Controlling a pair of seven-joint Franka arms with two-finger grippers.
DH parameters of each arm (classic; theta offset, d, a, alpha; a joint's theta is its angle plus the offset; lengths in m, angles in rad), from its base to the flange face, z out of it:
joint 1: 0 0.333 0 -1.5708
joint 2: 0 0 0 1.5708
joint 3: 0 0.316 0.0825 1.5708
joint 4: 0 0 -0.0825 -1.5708
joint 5: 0 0.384 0 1.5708
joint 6: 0 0 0.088 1.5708
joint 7: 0 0.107 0 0
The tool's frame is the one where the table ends.
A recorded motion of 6 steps. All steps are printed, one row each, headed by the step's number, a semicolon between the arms.
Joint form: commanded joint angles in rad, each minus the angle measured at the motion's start. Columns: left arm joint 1, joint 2, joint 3, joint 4, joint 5, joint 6, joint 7; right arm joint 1, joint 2, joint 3, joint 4, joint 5, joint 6, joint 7.
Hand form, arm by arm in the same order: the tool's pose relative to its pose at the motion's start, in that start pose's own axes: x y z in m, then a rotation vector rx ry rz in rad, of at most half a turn. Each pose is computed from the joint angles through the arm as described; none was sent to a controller.
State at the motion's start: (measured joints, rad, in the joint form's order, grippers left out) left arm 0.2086 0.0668 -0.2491 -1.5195 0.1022 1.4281 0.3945; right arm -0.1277 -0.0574 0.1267 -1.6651 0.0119 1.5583 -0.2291
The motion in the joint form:
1: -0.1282 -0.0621 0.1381 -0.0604 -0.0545 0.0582 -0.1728; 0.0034 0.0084 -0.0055 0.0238 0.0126 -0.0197 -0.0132
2: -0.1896 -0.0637 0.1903 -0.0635 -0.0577 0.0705 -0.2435; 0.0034 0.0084 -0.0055 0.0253 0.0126 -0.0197 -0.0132
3: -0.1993 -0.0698 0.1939 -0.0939 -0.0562 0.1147 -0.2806; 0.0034 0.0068 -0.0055 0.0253 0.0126 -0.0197 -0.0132
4: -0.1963 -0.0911 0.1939 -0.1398 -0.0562 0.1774 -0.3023; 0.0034 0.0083 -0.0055 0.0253 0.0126 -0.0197 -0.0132
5: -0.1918 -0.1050 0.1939 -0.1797 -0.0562 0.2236 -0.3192; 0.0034 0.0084 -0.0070 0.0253 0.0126 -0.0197 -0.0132
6: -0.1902 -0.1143 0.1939 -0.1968 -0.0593 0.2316 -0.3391; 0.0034 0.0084 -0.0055 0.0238 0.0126 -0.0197 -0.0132
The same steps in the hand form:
1: -0.0105 0.0098 -0.0080 -0.0203 0.0666 -0.1778; 0.0008 0.0002 -0.0052 0.0146 -0.0008 -0.0118
2: -0.0077 0.0145 -0.0089 -0.0213 0.0774 -0.2392; 0.0008 0.0002 -0.0059 0.0143 0.0007 -0.0118
3: -0.0032 0.0170 -0.0024 -0.0151 0.0961 -0.2696; 0.0004 0.0000 -0.0067 0.0137 0.0022 -0.0118
4: -0.0037 0.0165 0.0025 -0.0063 0.1327 -0.2938; 0.0008 0.0002 -0.0059 0.0142 0.0008 -0.0118
5: -0.0039 0.0150 0.0101 -0.0024 0.1521 -0.3143; 0.0007 0.0010 -0.0059 0.0144 0.0007 -0.0103
6: -0.0060 0.0157 0.0129 -0.0066 0.1529 -0.3355; 0.0008 0.0002 -0.0052 0.0146 -0.0008 -0.0118

